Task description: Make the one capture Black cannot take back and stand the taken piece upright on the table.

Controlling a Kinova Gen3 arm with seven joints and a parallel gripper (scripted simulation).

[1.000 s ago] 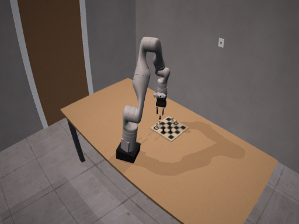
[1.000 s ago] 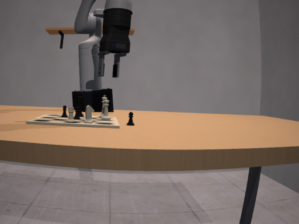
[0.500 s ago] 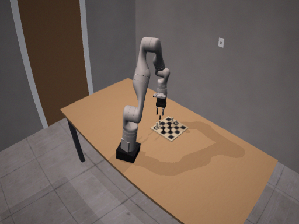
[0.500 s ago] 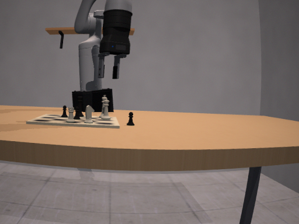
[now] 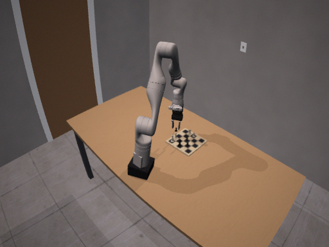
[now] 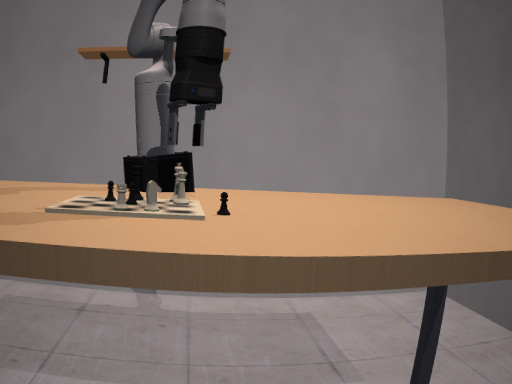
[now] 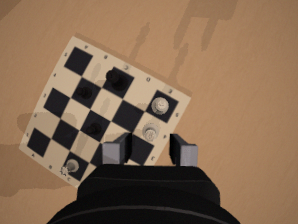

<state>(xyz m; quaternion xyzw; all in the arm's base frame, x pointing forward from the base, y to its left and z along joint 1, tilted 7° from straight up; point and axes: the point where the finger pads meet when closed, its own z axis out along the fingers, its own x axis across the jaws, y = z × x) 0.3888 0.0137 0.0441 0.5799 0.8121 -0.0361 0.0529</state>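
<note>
The tall white piece is 80 mm below my hand and 40 mm behind it. Also, from my hand: chessboard: 110 mm below, 90 mm to the right, 20 mm ahead.
</note>
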